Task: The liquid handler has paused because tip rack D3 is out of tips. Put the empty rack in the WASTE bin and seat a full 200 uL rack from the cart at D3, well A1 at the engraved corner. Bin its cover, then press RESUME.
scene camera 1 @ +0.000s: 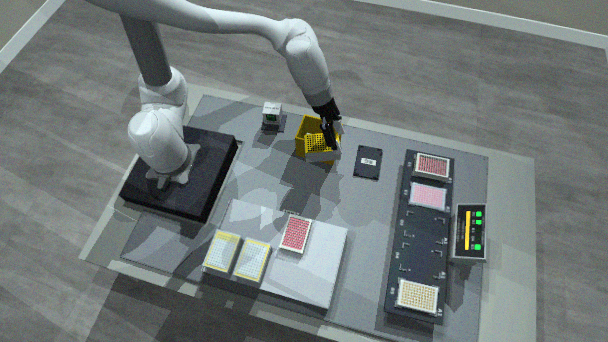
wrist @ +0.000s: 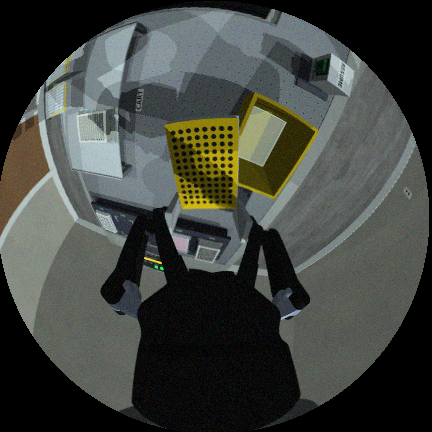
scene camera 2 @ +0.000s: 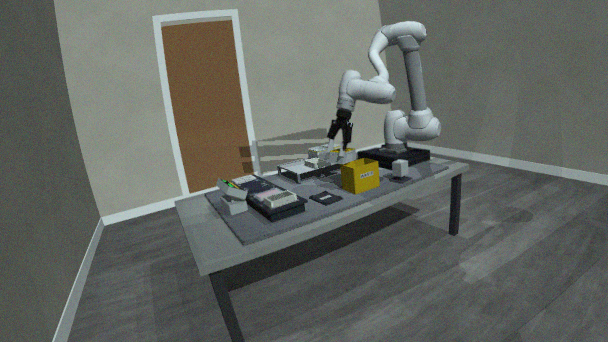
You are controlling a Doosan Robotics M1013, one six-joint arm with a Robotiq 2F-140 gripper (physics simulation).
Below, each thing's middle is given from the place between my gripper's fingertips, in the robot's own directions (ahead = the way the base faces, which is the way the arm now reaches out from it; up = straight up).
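Scene:
Positions counted from my hand: RESUME button box (wrist: 322,75) 31 cm behind, 17 cm to the left, 14 cm below; cart plate (scene camera 1: 310,277) 16 cm behind, 39 cm to the right, 13 cm below; black RG plate (scene camera 1: 368,161) 13 cm ahead, 5 cm to the left, 18 cm below; yellow WASTE bin (scene camera 2: 357,176) 9 cm behind, 8 cm to the left, 12 cm below.

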